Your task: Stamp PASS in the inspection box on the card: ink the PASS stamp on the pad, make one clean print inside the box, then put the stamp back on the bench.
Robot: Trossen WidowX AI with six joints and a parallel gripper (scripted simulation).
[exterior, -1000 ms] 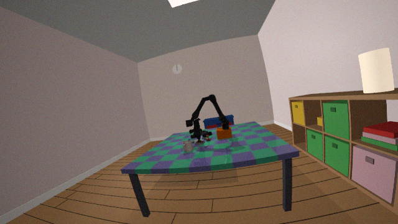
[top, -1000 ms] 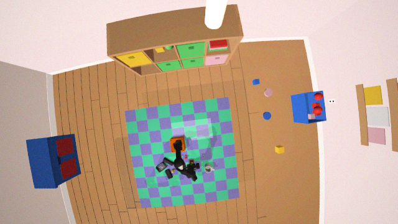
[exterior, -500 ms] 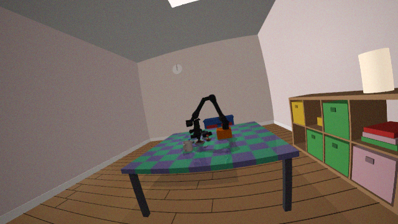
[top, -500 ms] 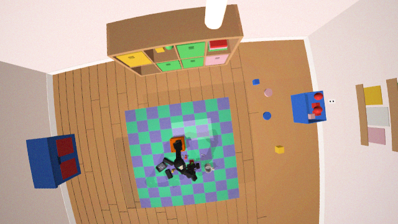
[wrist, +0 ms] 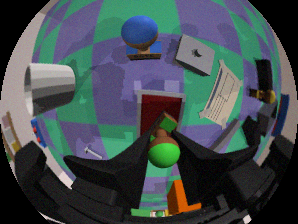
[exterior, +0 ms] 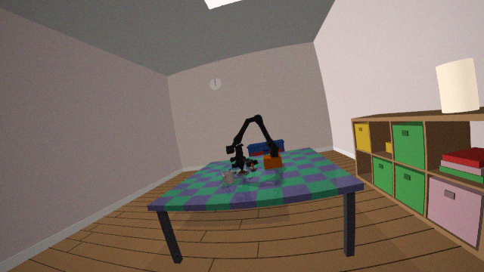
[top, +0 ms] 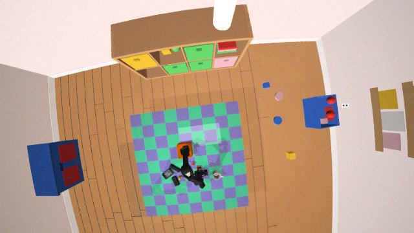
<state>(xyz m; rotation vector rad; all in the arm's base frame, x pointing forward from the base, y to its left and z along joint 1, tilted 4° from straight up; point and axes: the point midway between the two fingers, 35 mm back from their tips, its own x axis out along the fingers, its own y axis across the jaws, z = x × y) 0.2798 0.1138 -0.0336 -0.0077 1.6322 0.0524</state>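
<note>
The green-knobbed stamp lies right at my gripper tip. The rest, counted from my gripper tip: red ink pad: 3 cm below; then red-knobbed stamp: 8 cm behind, 6 cm to the right, 2 cm below; then blue-knobbed stamp: 10 cm ahead, 2 cm to the left, 2 cm below.
</note>
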